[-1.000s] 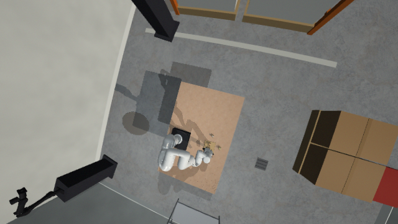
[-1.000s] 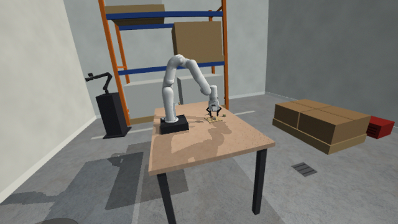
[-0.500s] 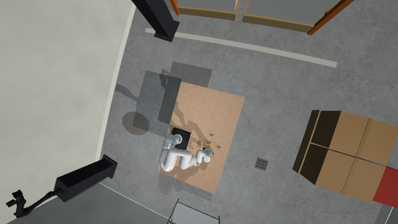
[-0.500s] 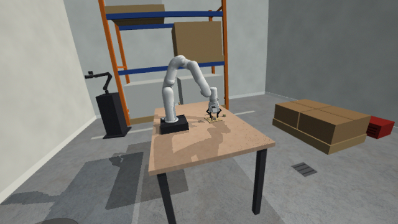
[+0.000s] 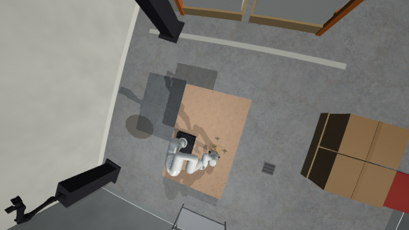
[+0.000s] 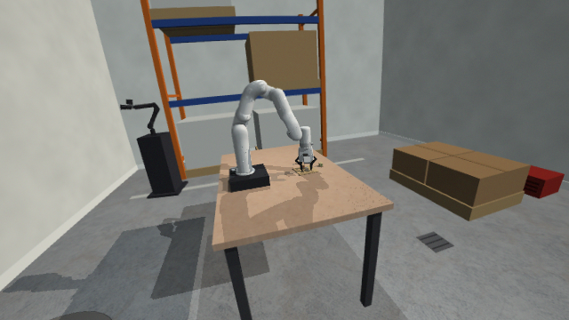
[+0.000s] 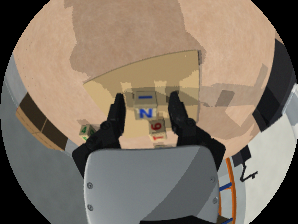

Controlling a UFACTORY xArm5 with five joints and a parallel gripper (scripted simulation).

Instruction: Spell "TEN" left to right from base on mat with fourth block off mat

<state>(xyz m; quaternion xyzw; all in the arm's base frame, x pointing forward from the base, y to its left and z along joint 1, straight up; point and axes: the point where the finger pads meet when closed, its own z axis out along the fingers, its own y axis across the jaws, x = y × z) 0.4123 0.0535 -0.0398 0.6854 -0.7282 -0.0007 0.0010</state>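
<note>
Right now the tan mat is 2 cm to the left of my hand and 2 cm below it.
</note>
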